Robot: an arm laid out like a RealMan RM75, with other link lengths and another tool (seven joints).
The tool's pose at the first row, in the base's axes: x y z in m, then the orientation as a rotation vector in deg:
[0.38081 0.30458 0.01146 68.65 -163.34 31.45]
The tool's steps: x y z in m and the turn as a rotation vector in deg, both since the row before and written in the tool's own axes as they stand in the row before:
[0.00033 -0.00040 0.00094 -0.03 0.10 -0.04]
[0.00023 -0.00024 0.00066 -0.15 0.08 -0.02]
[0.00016 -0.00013 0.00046 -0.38 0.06 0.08]
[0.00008 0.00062 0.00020 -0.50 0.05 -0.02]
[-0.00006 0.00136 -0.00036 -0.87 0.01 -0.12]
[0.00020 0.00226 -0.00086 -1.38 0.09 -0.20]
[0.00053 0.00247 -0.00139 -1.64 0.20 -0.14]
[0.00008 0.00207 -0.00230 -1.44 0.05 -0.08]
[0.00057 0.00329 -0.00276 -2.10 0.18 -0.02]
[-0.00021 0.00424 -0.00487 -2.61 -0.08 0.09]
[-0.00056 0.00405 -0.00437 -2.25 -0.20 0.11]
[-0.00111 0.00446 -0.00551 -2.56 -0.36 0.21]
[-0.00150 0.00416 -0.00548 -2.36 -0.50 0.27]
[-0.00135 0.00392 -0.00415 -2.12 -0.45 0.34]
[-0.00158 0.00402 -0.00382 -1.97 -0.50 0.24]
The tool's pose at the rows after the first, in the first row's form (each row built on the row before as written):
[0.38098 0.30379 0.01075 68.64 -163.23 31.45]
[0.38107 0.30327 0.01024 68.60 -163.14 31.26]
[0.38111 0.30293 0.00987 68.40 -163.12 30.72]
[0.38065 0.30322 0.00950 68.32 -163.02 30.00]
[0.37971 0.30426 0.00942 68.34 -162.85 28.71]
[0.37790 0.30586 0.00962 68.34 -162.49 26.70]
[0.37567 0.30752 0.01038 68.14 -162.03 24.38]
[0.37400 0.30946 0.01212 67.96 -161.74 22.30]
[0.37114 0.31197 0.01418 67.50 -161.25 19.34]
[0.36818 0.31612 0.01815 66.90 -160.91 15.54]
[0.36576 0.32017 0.02183 66.37 -160.69 12.23]
[0.36360 0.32499 0.02669 65.68 -160.54 8.42]
[0.36210 0.32970 0.03170 64.98 -160.52 4.84]
[0.36070 0.33384 0.03561 64.20 -160.50 1.64]
[0.35948 0.33808 0.03932 63.59 -160.46 -1.38]

